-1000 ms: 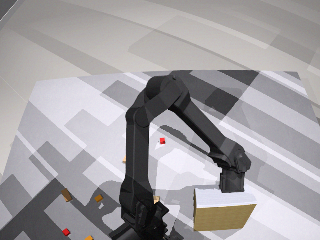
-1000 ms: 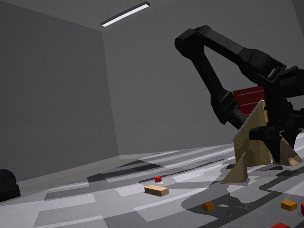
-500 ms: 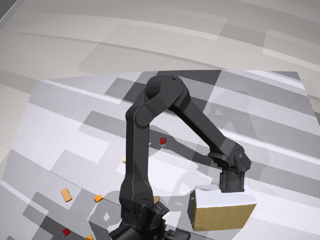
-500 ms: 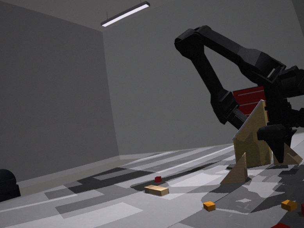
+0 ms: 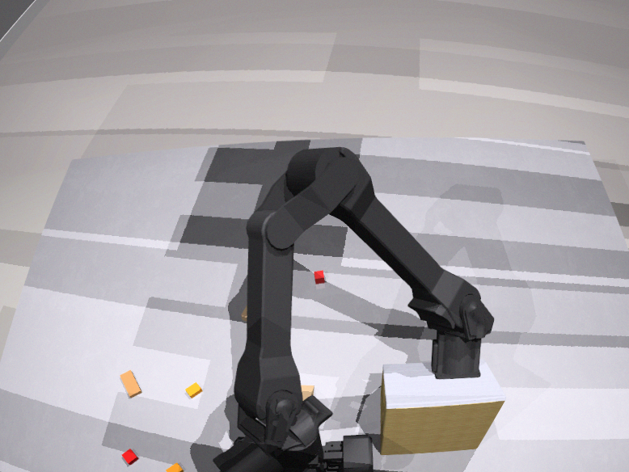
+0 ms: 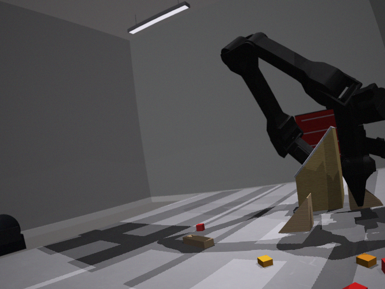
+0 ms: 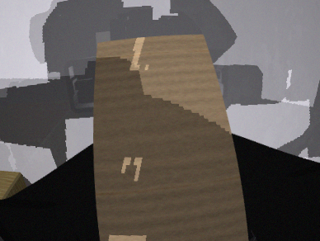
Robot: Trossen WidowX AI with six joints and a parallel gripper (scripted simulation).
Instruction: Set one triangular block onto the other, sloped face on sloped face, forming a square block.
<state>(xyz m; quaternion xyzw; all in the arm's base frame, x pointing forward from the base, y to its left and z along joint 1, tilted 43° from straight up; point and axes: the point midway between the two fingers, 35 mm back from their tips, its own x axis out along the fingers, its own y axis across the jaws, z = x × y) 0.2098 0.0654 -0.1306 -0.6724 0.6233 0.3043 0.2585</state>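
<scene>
Now: gripper tip 10 mm below the tan triangular block. From my gripper tip the other things lie so: tan brick: 330 mm ahead, 140 mm to the right, 30 mm below.
</scene>
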